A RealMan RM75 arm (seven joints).
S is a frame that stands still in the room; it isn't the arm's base.
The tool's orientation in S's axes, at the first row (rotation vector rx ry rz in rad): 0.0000, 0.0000, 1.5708
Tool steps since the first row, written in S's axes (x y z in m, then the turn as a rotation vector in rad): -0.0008, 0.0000, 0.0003, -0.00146, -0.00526, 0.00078; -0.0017, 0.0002, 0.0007, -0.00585, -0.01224, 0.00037; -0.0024, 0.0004, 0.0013, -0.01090, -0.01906, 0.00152; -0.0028, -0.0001, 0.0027, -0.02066, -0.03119, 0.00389; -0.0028, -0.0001, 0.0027, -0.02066, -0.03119, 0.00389; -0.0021, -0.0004, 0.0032, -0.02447, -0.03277, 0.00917; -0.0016, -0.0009, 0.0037, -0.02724, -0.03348, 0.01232; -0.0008, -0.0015, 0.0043, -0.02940, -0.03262, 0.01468; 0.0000, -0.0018, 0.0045, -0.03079, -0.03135, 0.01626; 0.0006, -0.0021, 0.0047, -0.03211, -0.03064, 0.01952
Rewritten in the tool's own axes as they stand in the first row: 0.0000, 0.0008, 0.0003, -0.00526, 0.00146, 0.00078; 0.0002, 0.0017, 0.0007, -0.01224, 0.00585, 0.00037; 0.0004, 0.0024, 0.0013, -0.01906, 0.01090, 0.00152; -0.0001, 0.0028, 0.0027, -0.03119, 0.02066, 0.00389; -0.0001, 0.0028, 0.0027, -0.03119, 0.02066, 0.00389; -0.0004, 0.0021, 0.0032, -0.03277, 0.02447, 0.00917; -0.0009, 0.0016, 0.0037, -0.03348, 0.02724, 0.01232; -0.0015, 0.0008, 0.0043, -0.03262, 0.02940, 0.01468; -0.0018, 0.0000, 0.0045, -0.03135, 0.03079, 0.01626; -0.0021, -0.0006, 0.0047, -0.03064, 0.03211, 0.01952
